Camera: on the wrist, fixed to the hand. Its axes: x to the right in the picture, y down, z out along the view.
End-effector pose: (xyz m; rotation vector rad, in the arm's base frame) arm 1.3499 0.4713 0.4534 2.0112 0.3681 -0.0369
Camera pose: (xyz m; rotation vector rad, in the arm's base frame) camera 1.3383 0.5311 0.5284 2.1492 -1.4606 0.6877
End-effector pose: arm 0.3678 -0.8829 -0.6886 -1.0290 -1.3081 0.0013
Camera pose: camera 0.4536 -0.9210 -0.7117 -1.4366 -0.3388 1.5017
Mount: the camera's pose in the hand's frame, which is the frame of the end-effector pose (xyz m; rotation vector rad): -0.0105 0.0376 -0.0884 0.4194 -0.2000 1.5622
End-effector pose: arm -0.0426 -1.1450 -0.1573 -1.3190 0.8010 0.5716
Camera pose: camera -0.0943 -1.2242 -0.1771 -0.0101 1.6000 1.5830
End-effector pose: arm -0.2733 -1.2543 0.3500 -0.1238 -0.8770 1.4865
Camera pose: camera -0.2515 -1.2201 0.2623 0.3890 0.4981 -3.0048
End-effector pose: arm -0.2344 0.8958 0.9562 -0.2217 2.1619 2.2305
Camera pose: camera -0.2211 0.8072 0.9925 -1.2609 -1.6549 -0.9477
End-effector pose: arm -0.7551 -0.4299 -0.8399 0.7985 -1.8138 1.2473
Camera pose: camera -0.7592 -0.3336 -0.8471 0.4631 1.8231 -1.9975
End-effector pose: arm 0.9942 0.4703 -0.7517 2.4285 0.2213 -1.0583
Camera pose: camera 1.0565 0.4810 -0.6786 1.8148 -1.7661 -0.5177
